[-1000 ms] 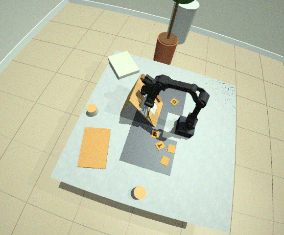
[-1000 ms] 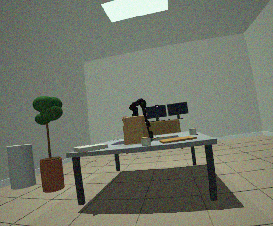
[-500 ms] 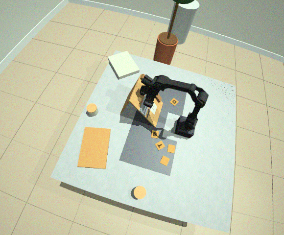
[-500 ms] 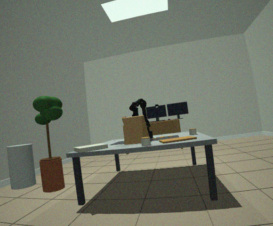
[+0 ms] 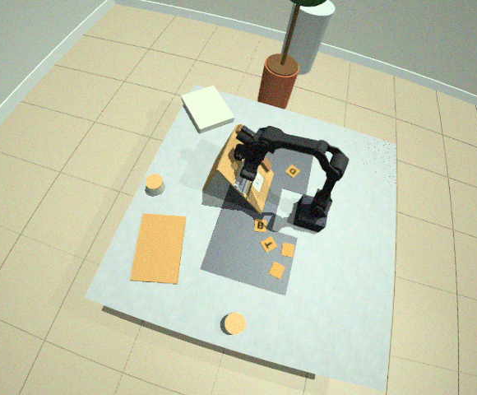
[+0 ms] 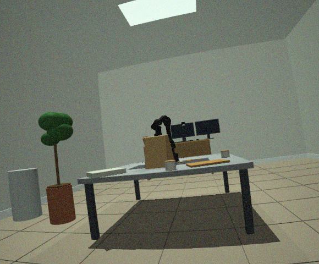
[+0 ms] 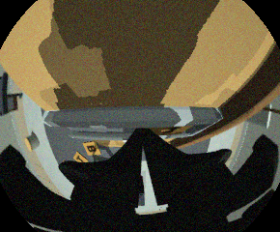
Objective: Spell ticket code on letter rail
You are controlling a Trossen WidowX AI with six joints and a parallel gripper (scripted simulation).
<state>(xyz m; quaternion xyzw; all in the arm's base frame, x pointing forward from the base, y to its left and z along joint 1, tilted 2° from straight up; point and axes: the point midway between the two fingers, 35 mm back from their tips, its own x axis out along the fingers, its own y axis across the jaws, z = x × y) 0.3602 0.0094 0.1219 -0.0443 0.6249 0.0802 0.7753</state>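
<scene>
My gripper tip is now 10 mm short of the letter tile and 30 mm to the left of it. The rest, counted from my gripper tip: flat orange panel: 180 mm ahead, 460 mm to the left, 170 mm below; dark mat: 170 mm behind, 30 mm to the left, 170 mm below; ticket: 60 mm behind, 20 mm to the right, 90 mm below.
</scene>
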